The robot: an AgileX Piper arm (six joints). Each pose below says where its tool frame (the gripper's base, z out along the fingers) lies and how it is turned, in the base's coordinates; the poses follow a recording.
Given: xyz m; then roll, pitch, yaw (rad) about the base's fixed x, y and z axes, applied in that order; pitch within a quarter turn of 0, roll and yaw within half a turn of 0.
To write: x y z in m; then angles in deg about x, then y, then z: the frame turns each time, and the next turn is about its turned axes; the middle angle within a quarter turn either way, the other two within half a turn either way. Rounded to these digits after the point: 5 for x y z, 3 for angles.
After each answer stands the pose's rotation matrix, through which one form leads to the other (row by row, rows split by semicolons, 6 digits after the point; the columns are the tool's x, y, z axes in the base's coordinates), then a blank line. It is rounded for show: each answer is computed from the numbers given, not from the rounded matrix.
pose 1, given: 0.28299 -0.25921 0.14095 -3.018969 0.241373 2.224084
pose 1, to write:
0.28299 -0.25921 0.14095 164.750 2.698 -126.216
-0.590181 0.805898 0.047065; 0.771070 0.580019 -0.262735; -0.239036 -0.118771 -0.963720

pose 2, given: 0.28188 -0.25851 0.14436 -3.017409 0.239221 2.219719
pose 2, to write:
0.28188 -0.25851 0.14436 164.786 2.488 -125.992
-0.587119 0.808336 0.043403; 0.774047 0.576291 -0.262184; -0.236946 -0.120337 -0.964041

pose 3, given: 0.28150 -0.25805 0.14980 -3.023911 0.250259 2.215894
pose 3, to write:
0.28150 -0.25805 0.14980 164.484 3.099 -125.690
-0.582546 0.810998 0.054064; 0.774150 0.573884 -0.267114; -0.247655 -0.113753 -0.962147

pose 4, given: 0.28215 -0.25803 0.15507 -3.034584 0.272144 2.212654
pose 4, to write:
0.28215 -0.25803 0.15507 163.812 4.270 -125.328
-0.576651 0.813591 0.074455; 0.771506 0.572265 -0.278013; -0.268797 -0.102874 -0.957687

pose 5, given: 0.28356 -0.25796 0.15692 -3.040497 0.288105 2.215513
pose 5, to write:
0.28356 -0.25796 0.15692 163.277 5.119 -125.346
-0.576202 0.812423 0.089221; 0.766327 0.574984 -0.286594; -0.284136 -0.096764 -0.953889

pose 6, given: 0.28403 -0.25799 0.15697 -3.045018 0.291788 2.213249
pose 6, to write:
0.28403 -0.25799 0.15697 163.244 5.414 -125.198
-0.573835 0.813517 0.094354; 0.766787 0.574161 -0.287014; -0.287665 -0.092349 -0.953268

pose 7, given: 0.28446 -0.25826 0.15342 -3.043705 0.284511 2.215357
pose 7, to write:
0.28446 -0.25826 0.15342 163.551 5.148 -125.382
-0.576693 0.812020 0.089720; 0.767229 0.576043 -0.282019; -0.280688 -0.093803 -0.955204

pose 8, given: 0.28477 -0.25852 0.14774 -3.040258 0.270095 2.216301
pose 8, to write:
0.28477 -0.25852 0.14774 164.112 4.525 -125.563
-0.579791 0.810937 0.078890; 0.769836 0.576954 -0.272903; -0.266823 -0.097494 -0.958802

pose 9, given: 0.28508 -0.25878 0.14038 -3.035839 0.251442 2.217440
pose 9, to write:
0.28508 -0.25878 0.14038 164.834 3.717 -125.788
-0.583565 0.809475 0.064822; 0.773014 0.578185 -0.261060; -0.248801 -0.102237 -0.963144

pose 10, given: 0.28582 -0.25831 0.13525 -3.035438 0.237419 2.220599
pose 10, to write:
0.28582 -0.25831 0.13525 165.480 3.275 -126.087
-0.588057 0.806799 0.057137; 0.773868 0.581782 -0.250315; -0.235195 -0.102983 -0.966477

